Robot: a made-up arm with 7 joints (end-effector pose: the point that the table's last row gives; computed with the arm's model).
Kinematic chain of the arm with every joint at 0, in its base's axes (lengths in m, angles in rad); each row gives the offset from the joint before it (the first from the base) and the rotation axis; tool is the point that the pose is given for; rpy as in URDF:
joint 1: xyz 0 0 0.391 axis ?
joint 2: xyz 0 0 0 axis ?
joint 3: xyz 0 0 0.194 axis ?
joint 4: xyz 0.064 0 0 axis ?
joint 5: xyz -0.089 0 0.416 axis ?
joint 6: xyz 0 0 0 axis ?
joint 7: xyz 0.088 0 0 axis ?
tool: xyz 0 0 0 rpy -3.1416 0 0
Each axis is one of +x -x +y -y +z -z.
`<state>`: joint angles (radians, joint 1 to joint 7).
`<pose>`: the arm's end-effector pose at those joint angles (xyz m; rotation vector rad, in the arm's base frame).
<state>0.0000 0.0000 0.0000 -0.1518 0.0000 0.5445 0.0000</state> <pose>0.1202 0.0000 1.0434 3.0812 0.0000 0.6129</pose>
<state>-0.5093 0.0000 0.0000 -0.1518 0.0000 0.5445 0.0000</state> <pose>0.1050 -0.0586 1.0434 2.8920 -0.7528 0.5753</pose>
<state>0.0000 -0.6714 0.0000 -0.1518 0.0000 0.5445 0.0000</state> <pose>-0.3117 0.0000 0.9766 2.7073 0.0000 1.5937</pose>
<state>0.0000 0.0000 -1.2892 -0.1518 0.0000 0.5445 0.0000</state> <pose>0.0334 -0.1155 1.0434 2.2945 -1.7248 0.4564</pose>
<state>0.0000 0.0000 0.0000 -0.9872 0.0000 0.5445 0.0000</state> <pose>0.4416 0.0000 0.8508 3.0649 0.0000 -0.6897</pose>
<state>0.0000 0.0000 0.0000 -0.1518 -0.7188 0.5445 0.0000</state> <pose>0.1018 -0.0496 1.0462 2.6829 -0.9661 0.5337</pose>
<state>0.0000 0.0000 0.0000 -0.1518 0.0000 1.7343 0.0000</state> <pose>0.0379 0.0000 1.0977 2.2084 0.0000 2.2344</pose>
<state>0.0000 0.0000 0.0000 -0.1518 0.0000 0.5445 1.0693</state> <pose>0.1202 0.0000 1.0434 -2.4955 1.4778 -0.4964</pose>
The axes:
joint 1: +z
joint 2: +y
joint 3: +z
joint 4: -y
joint 5: +z
joint 6: -y
joint 7: -z

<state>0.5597 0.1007 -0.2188 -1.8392 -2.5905 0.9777 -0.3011</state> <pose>0.5598 0.1750 0.5252 0.5144 -0.0637 -0.2124</pose>
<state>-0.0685 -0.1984 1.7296 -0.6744 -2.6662 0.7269 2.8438</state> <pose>-0.1211 0.2557 1.0330 0.6428 1.7169 -1.1349</pose>
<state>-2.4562 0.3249 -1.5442 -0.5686 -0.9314 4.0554 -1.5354</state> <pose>-0.2639 -0.0256 0.8982 1.0894 1.0452 -2.7106</pose>
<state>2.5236 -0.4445 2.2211 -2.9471 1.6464 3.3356 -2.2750</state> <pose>-0.1477 -0.1758 0.1987 2.5986 -1.2070 -0.7682</pose>
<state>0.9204 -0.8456 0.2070 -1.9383 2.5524 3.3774 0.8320</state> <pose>0.1107 0.2178 0.7657 -0.5453 1.2287 0.9380</pose>
